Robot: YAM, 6 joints.
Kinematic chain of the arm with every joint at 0, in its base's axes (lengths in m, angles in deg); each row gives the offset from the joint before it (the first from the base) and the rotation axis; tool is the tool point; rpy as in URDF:
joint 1: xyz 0 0 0.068 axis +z
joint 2: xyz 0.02 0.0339 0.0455 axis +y
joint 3: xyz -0.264 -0.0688 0 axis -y
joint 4: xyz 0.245 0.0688 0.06 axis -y
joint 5: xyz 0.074 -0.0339 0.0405 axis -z
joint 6: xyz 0.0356 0 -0.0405 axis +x
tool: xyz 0 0 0 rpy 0 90 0
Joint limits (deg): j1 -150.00..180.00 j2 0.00..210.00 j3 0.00..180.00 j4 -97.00..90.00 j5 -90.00..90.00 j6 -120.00..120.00
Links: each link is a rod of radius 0.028 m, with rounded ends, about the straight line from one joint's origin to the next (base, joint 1, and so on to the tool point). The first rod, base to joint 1, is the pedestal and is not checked.
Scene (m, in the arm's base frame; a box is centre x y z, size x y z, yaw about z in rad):
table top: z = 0
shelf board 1: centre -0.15 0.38 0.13 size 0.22 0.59 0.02 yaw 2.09
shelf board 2: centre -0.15 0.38 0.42 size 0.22 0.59 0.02 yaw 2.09
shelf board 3: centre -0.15 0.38 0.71 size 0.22 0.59 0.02 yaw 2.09
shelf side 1: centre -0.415 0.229 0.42 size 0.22 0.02 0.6 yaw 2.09
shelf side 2: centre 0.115 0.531 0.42 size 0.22 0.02 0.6 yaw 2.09
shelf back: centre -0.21 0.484 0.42 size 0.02 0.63 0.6 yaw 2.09
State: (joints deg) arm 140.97 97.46 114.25 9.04 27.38 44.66
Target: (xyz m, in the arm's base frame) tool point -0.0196 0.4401 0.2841
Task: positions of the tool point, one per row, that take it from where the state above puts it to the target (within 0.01 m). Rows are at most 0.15 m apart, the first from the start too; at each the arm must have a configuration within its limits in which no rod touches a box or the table.
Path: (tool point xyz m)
1: -0.1689 0.2559 0.5386
2: -0.0750 0.2316 0.5129
3: -0.0047 0.1805 0.4738
4: 0.0270 0.2489 0.3853
5: 0.0752 0.2742 0.2841
6: 0.0538 0.3324 0.2929
7: 0.0220 0.3888 0.2929
8: -0.0196 0.4401 0.2841

